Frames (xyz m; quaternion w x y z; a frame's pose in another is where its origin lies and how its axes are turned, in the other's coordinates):
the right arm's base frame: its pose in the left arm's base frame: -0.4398 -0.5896 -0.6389 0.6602 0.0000 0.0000 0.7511
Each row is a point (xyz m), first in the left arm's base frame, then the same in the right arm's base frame.
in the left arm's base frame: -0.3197 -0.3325 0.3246
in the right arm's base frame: 0.2396 -0.1521 0.9635
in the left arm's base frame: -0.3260 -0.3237 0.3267
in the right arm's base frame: 0.2491 -0.1470 0.9656
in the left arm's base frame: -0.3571 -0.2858 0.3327
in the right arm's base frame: 0.2907 -0.1210 0.9716
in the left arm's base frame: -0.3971 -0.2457 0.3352
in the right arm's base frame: 0.3356 -0.0865 0.9741
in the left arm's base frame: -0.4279 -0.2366 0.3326
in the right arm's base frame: 0.3486 -0.0571 0.9715
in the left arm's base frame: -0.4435 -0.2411 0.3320
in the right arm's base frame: 0.3461 -0.0410 0.9709
